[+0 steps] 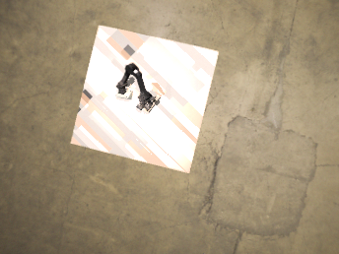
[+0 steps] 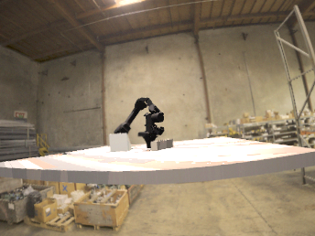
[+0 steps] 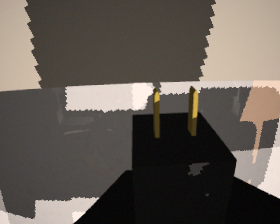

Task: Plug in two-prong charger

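The two-prong charger is 2 cm ahead of my gripper tip, 1 cm to the right of it and 1 cm above it.
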